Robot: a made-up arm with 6 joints. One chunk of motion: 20 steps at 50 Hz.
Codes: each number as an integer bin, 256 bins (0 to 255) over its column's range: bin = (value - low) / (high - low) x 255, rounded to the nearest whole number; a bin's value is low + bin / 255 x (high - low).
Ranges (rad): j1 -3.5..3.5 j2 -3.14..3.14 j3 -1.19..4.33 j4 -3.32..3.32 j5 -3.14..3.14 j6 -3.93..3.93
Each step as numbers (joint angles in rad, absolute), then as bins.
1 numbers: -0.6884 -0.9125 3.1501 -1.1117 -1.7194 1.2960
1 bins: 102 90 200 85 58 170
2 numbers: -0.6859 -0.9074 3.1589 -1.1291 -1.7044 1.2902
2 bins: 103 91 201 84 58 169
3 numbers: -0.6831 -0.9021 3.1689 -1.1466 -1.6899 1.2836
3 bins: 103 91 201 83 59 169
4 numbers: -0.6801 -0.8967 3.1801 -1.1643 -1.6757 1.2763
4 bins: 103 91 202 83 59 169
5 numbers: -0.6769 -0.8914 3.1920 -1.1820 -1.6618 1.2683
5 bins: 103 91 202 82 60 169
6 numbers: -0.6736 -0.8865 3.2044 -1.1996 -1.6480 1.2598
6 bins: 103 92 203 81 61 168
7 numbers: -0.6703 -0.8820 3.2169 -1.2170 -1.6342 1.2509
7 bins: 103 92 204 81 61 168
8 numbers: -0.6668 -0.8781 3.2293 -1.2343 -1.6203 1.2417
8 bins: 103 92 204 80 62 168
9 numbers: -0.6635 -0.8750 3.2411 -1.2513 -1.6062 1.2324
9 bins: 103 92 205 79 62 167
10 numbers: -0.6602 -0.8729 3.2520 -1.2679 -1.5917 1.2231
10 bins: 103 92 205 79 63 167
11 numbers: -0.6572 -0.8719 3.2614 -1.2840 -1.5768 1.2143
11 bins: 104 92 206 78 63 167
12 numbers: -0.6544 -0.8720 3.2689 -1.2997 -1.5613 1.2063
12 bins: 104 92 206 78 64 167
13 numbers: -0.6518 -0.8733 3.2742 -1.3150 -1.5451 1.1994
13 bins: 104 92 206 77 65 166
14 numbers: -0.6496 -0.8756 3.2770 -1.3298 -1.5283 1.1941
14 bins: 104 92 206 76 65 166
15 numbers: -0.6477 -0.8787 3.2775 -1.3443 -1.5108 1.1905
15 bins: 104 92 206 76 66 166
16 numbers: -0.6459 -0.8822 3.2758 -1.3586 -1.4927 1.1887
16 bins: 104 92 206 75 67 166
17 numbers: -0.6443 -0.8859 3.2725 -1.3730 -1.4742 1.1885
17 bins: 104 92 206 75 68 166
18 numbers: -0.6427 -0.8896 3.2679 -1.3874 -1.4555 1.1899
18 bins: 104 91 206 74 68 166
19 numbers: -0.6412 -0.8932 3.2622 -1.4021 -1.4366 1.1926
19 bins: 104 91 206 74 69 166
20 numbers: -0.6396 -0.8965 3.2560 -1.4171 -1.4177 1.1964
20 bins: 104 91 205 73 70 166
